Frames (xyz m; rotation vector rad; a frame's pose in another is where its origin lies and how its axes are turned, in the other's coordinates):
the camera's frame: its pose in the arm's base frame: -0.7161 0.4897 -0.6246 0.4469 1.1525 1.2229
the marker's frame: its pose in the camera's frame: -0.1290 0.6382 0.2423 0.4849 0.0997 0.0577
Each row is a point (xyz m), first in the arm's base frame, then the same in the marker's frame.
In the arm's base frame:
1: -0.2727 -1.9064 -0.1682
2: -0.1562 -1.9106 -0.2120
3: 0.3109 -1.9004 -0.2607
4: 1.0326 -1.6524 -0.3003
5: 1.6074 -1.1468 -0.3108
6: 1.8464 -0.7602 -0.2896
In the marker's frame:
1: -2.3104 -1.2683 0.0406
2: -2.3194 -1.3133 0.1564
3: -2.3835 -1.3672 0.6186
4: -2.2905 -1.3221 1.3757
5: -1.9509 -1.1398 2.0372
6: -1.6632 -0.9679 2.3450

